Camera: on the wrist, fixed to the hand. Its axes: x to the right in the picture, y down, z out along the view.
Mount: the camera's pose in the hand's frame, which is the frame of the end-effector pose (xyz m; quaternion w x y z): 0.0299 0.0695 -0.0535 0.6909 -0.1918 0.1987 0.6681
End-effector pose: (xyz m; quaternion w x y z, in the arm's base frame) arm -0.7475 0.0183 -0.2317 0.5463 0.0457 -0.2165 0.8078
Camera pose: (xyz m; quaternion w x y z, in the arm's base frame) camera -0.8134 0.0440 -0.2915 0.1105 0.3784 0.2265 -0.8907
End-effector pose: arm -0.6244 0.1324 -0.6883 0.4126 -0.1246 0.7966 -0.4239
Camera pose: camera -0.6735 0.1890 -0.7428 0.3861 0.4512 0.7969 0.1108
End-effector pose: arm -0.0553 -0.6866 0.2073 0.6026 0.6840 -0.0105 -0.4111
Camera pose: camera 0.0287 -0.6772 0.2453 0.8242 0.4317 -0.2656 0.2525
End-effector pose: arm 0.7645 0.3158 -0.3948 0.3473 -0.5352 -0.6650 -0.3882
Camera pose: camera 0.8296 0.2902 -0.3340 0.5288 -0.8036 0.0416 -0.2701
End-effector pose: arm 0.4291 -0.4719 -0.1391 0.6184 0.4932 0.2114 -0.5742
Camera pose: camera 0.5168 -0.4514 -0.1610 0.8635 0.4775 0.0496 0.1550
